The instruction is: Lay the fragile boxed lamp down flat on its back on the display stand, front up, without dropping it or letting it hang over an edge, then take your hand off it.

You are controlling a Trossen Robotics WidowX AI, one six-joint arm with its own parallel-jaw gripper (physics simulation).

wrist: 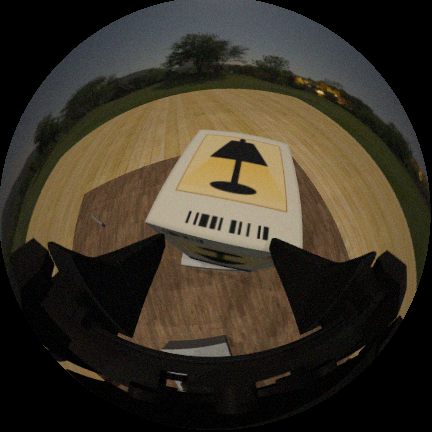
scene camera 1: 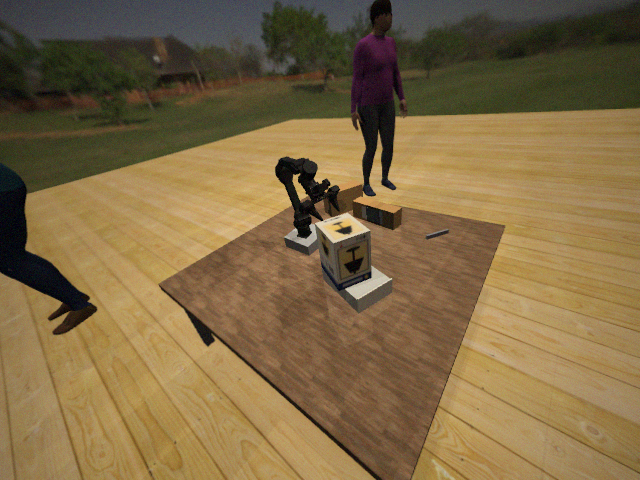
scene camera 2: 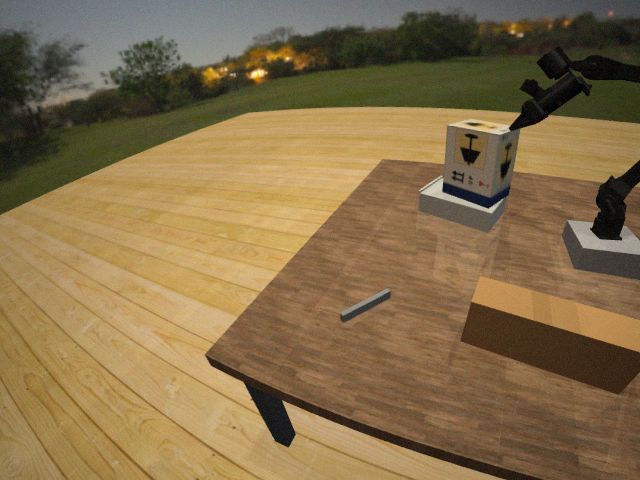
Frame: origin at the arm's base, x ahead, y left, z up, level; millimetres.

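Where they show: gripper, fingertip midpoint: (wrist: pixel 218 242) (scene camera 1: pixel 331 215) (scene camera 2: pixel 512 128); arm's base at its link origin: (scene camera 1: pixel 304 234) (scene camera 2: pixel 605 234).
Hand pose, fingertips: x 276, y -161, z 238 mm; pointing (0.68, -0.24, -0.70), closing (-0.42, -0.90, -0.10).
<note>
Each offset is from my fingertips to the top centre of the thing. Level surfaces: height alone.
The boxed lamp {dx +72, dy -55, dz -7 mm} (scene camera 1: pixel 343 258) (scene camera 2: pixel 470 175) (wrist: pixel 225 185) is a white box with a dark blue band at its foot. It stands upright on the display stand (scene camera 1: pixel 368 298) (scene camera 2: pixel 449 209) (wrist: pixel 192 261), near the stand's robot-side edge. The lamp pictures on its visible sides are upside down in both scene views. Its top carries a lamp picture and a barcode. Whether its foot overhangs is unclear. My gripper (scene camera 1: pixel 329 214) (scene camera 2: pixel 510 129) (wrist: pixel 218 242) is open and empty, with its fingertips at the box's upper robot-side edge; contact cannot be told.
The robot base (scene camera 1: pixel 297 243) (scene camera 2: pixel 602 255) (wrist: pixel 202 348) stands behind the box in scene view 1. A brown carton {dx +7, dy +531, dz -194 mm} (scene camera 1: pixel 382 212) (scene camera 2: pixel 547 335) and another carton {dx -252, dy +622, dz -144 mm} (scene camera 1: pixel 351 195) lie farther back. A grey bar {dx +365, dy +459, dz -282 mm} (scene camera 1: pixel 437 234) (scene camera 2: pixel 364 305) (wrist: pixel 97 220) lies on the table {dz -303 mm} (scene camera 1: pixel 310 330) (scene camera 2: pixel 310 330).
</note>
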